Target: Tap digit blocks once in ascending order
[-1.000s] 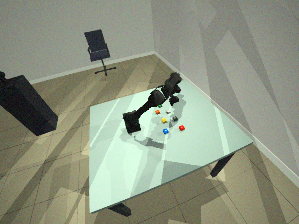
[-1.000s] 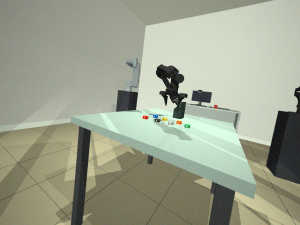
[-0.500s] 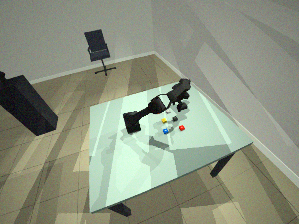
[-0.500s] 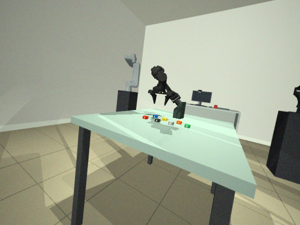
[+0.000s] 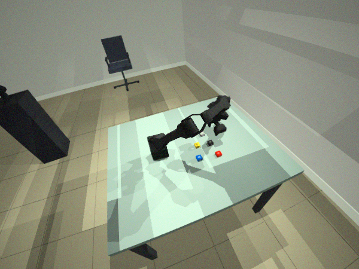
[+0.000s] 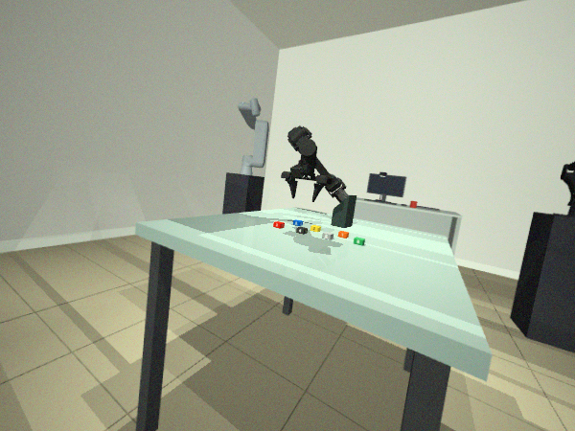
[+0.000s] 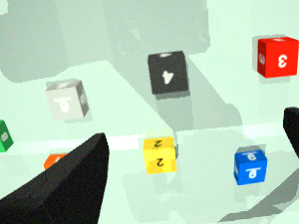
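Right now my gripper tip is 10 cm past the orange block, 15 cm to the right of it and 12 cm above it. Round my gripper tip: black block: 1 cm behind, 1 cm to the left, 12 cm below; yellow block: 10 cm behind, 3 cm to the left, 12 cm below; red block: 1 cm behind, 9 cm to the right, 12 cm below.
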